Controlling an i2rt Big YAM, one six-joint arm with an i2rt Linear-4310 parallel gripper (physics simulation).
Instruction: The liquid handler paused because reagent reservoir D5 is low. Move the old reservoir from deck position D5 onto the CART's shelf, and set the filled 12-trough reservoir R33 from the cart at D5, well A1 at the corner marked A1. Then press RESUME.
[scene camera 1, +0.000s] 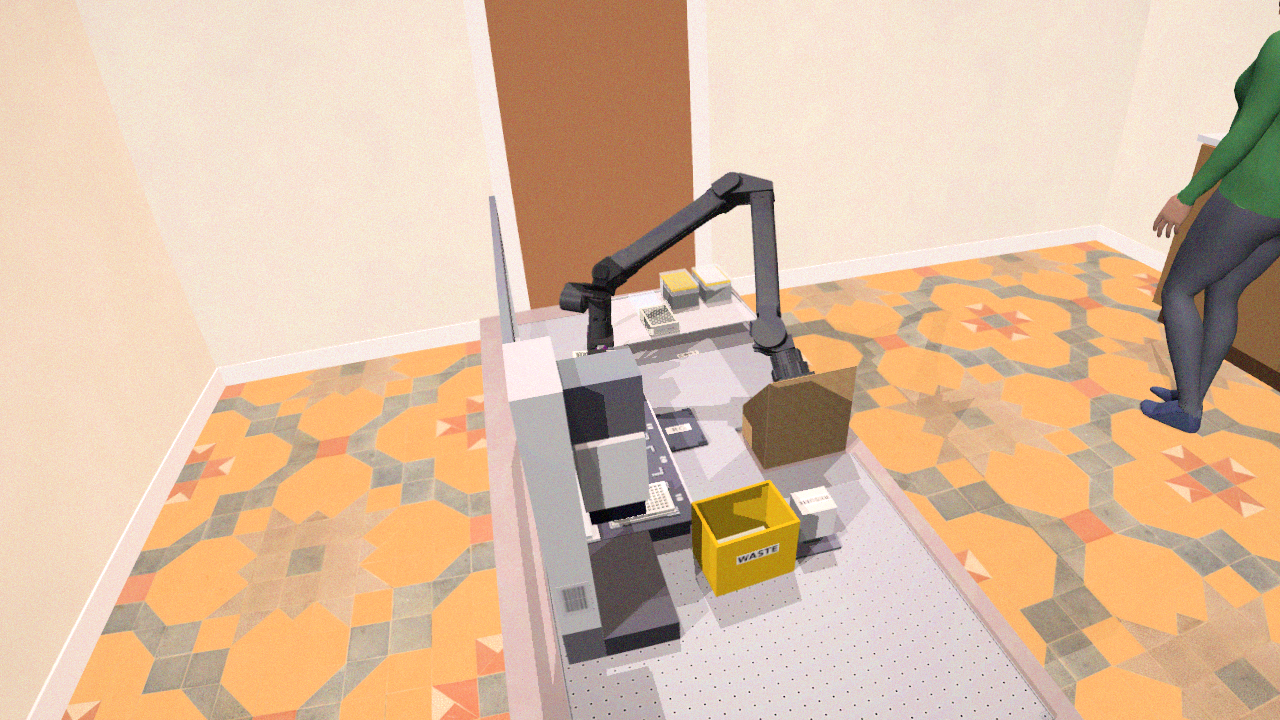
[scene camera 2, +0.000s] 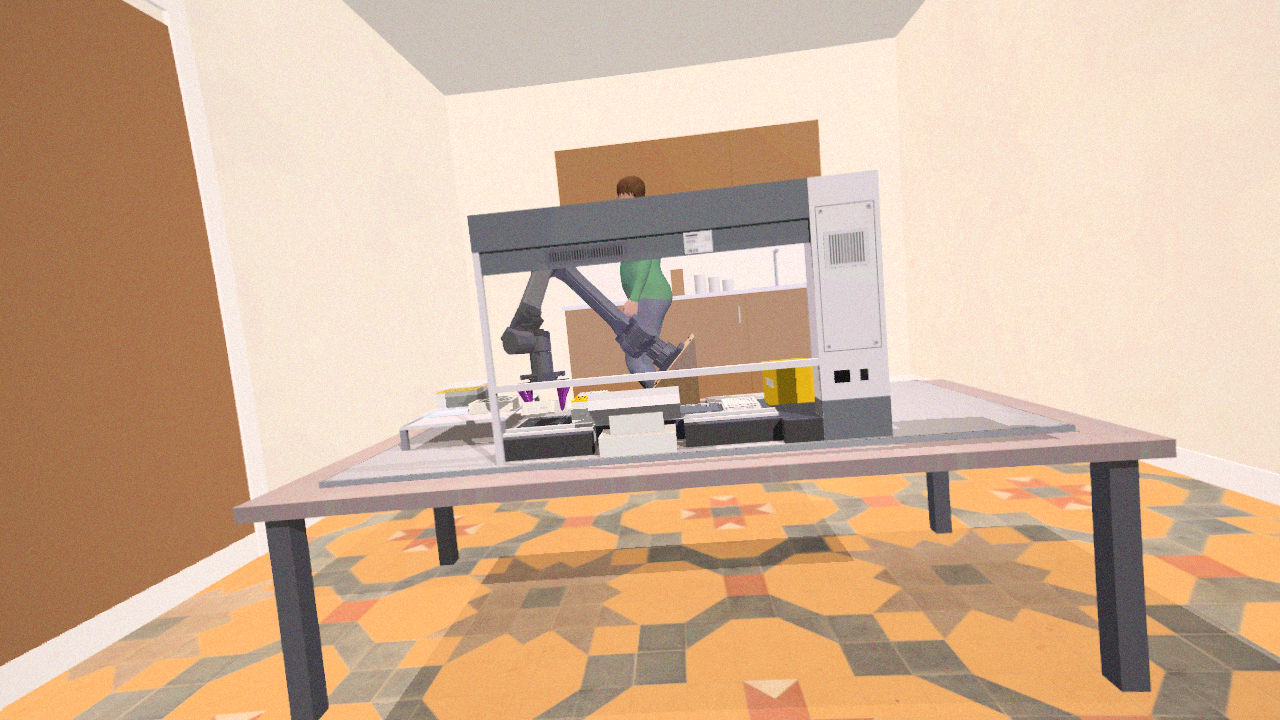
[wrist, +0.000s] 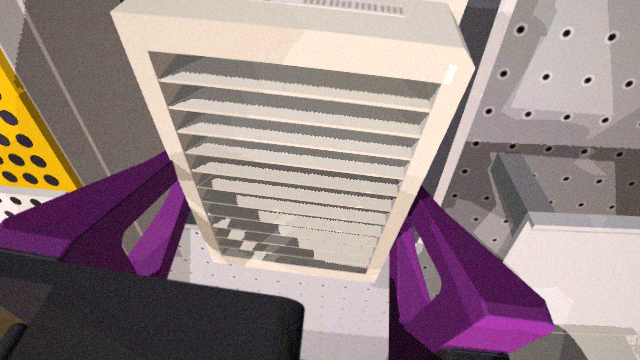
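Pixels of known places: gripper, fingertip midpoint: (wrist: 301, 162); arm's base, link origin: (scene camera 1: 794, 387).
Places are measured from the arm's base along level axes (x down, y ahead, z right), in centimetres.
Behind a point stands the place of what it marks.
Observation:
The old reservoir (wrist: 290, 37) {x 2.8, y 49.7, z 26.6 cm} (scene camera 2: 538, 407) {x 4.2, y 50.1, z 26.4 cm}, cream-coloured with a row of narrow troughs, sits between my purple fingers. My gripper (wrist: 301, 162) {x 6.4, y 43.2, z 27.2 cm} (scene camera 2: 544, 399) {x 6.4, y 43.2, z 27.2 cm} (scene camera 1: 599, 345) {x 6.4, y 43.2, z 27.2 cm} points down and is shut on its two long sides, holding it a little above the deck. The cart's shelf (scene camera 1: 720, 316) {x 8.3, y 6.7, z 51.6 cm} (scene camera 2: 447, 421) {x 8.5, y 37.9, z 58.6 cm} (wrist: 575, 272) {x 8.3, y 36.5, z 46.1 cm} is close by, to the right in the wrist view. A small light rack-like block (scene camera 1: 658, 318) {x 5.3, y 25.5, z 48.7 cm} stands on the shelf; I cannot tell whether it is R33. Position D5 and its A1 mark are not clearly visible.
The liquid handler's grey frame (scene camera 1: 537, 447) {x -33.1, y 50.8, z -53.2 cm} (scene camera 2: 845, 304) {x -14.2, y 54.2, z -45.7 cm} stands around the deck, with a crossbar (scene camera 2: 662, 374) {x -2.9, y 59.6, z -6.8 cm}. A yellow tip rack (wrist: 30, 145) {x 3.2, y 44.5, z 18.0 cm} is left in the wrist view. Yellow-topped boxes (scene camera 1: 679, 291) {x 2.4, y 17.7, z 59.1 cm} stand on the cart. A WASTE bin (scene camera 1: 756, 565) {x 9.0, y 18.4, z -41.2 cm} and brown panel (scene camera 1: 796, 420) {x 3.4, y 1.6, z -7.8 cm} stand farther along.

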